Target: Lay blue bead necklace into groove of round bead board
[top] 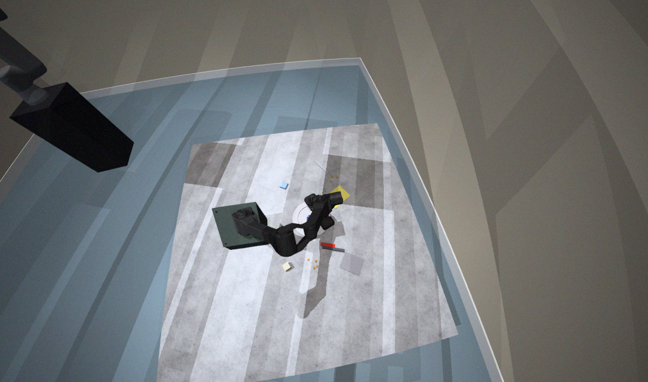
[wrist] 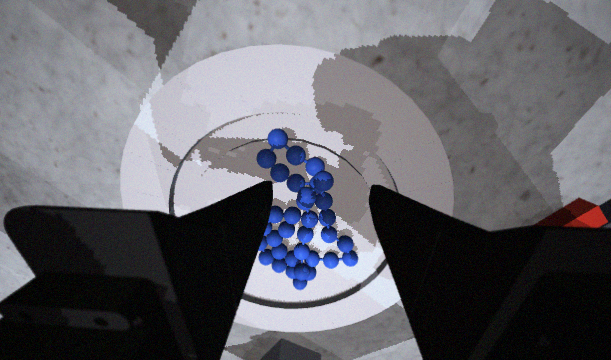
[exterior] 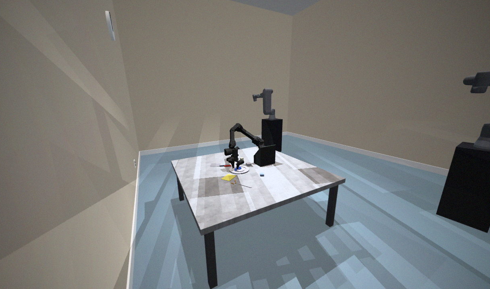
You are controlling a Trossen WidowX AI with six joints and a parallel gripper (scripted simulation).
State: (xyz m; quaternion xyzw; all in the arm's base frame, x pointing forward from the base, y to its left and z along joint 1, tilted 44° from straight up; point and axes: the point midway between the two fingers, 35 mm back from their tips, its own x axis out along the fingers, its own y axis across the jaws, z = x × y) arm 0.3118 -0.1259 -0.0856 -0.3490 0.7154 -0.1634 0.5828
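My gripper tip is now 40 mm past the round white bead board, 10 mm to the right of it and 10 mm above it. The rest, counted from my gripper tip: grey square (100 mm ahead, 260 mm to the right, 20 mm below); then yellow sheet (130 mm ahead, 100 mm to the left, 20 mm below); then grey tool (20 mm ahead, 160 mm to the right, 20 mm below).
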